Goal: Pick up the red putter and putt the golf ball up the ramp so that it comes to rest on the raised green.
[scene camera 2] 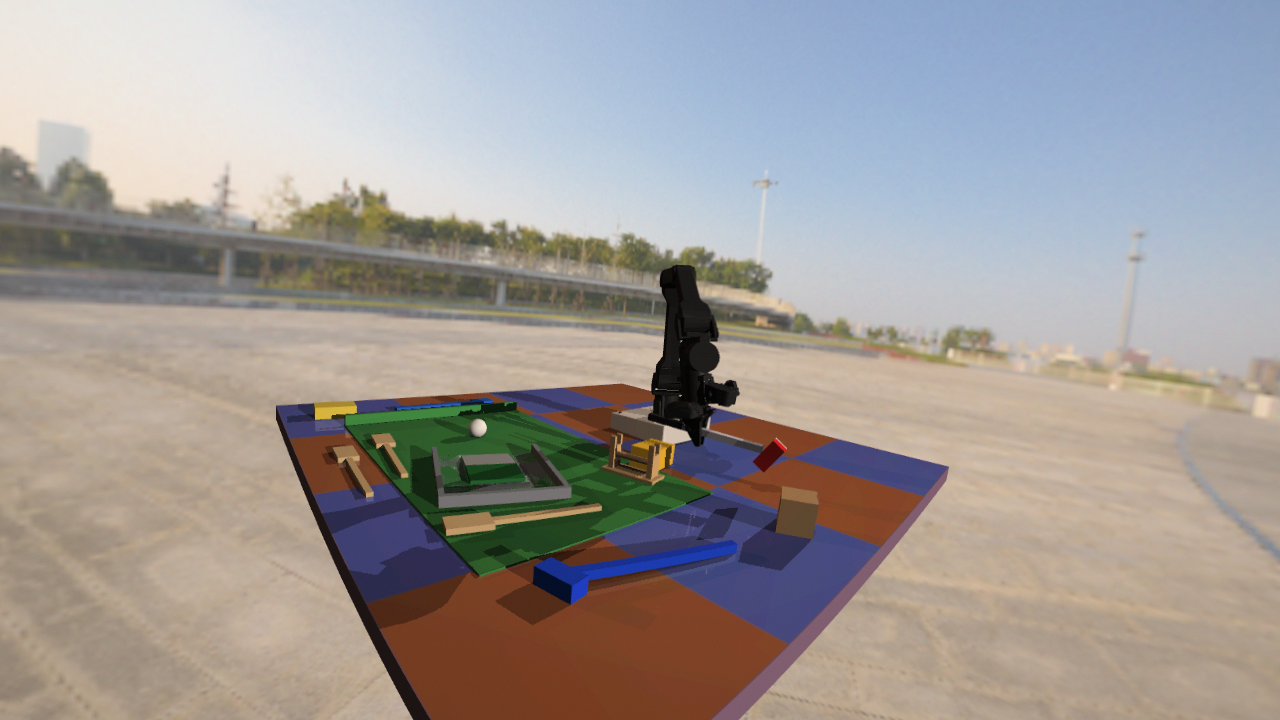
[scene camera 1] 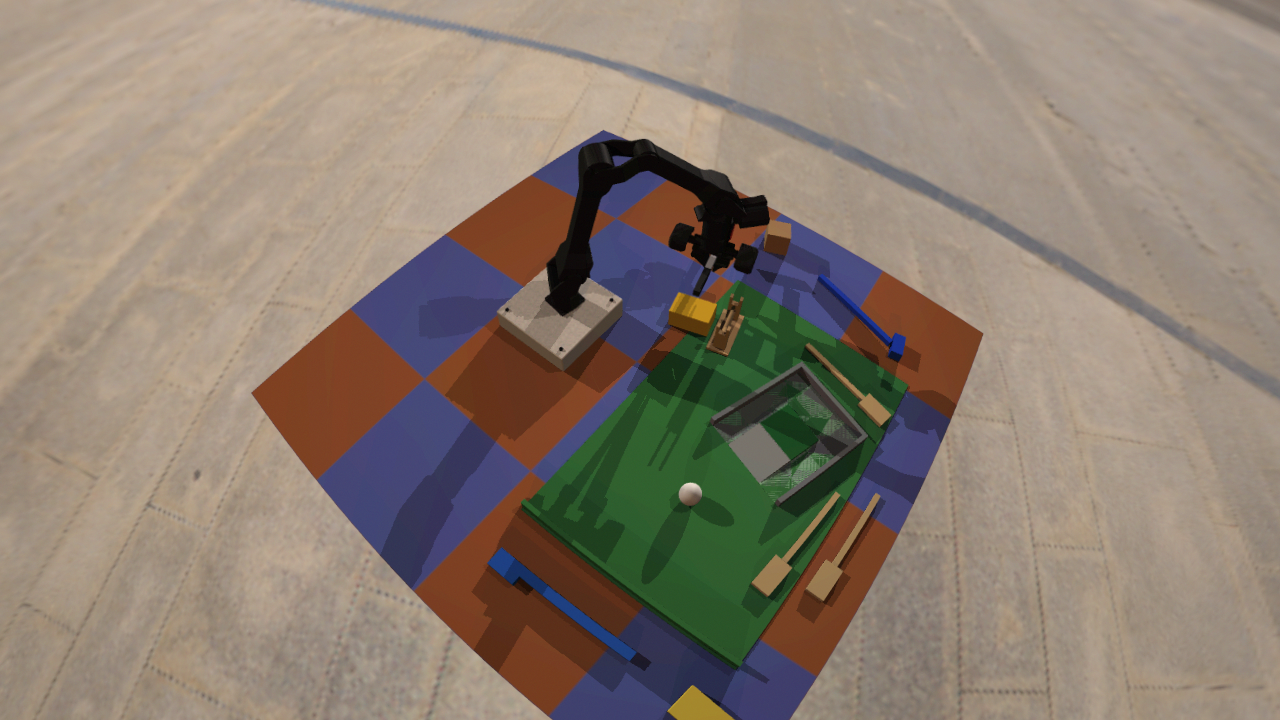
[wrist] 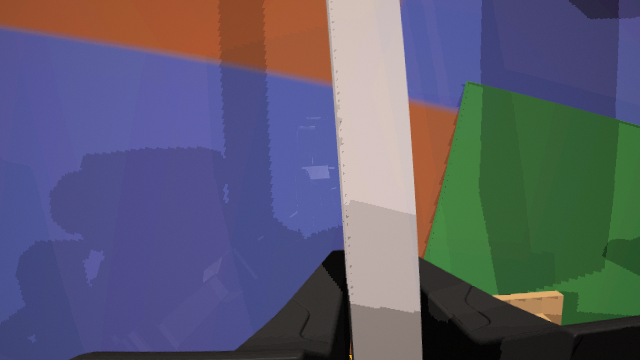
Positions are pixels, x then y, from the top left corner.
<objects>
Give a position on a wooden stand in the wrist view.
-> At 548, 305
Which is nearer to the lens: the tan cube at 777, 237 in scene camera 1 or the yellow block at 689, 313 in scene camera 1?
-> The yellow block.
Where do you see a wooden stand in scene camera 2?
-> At 651, 476
</objects>
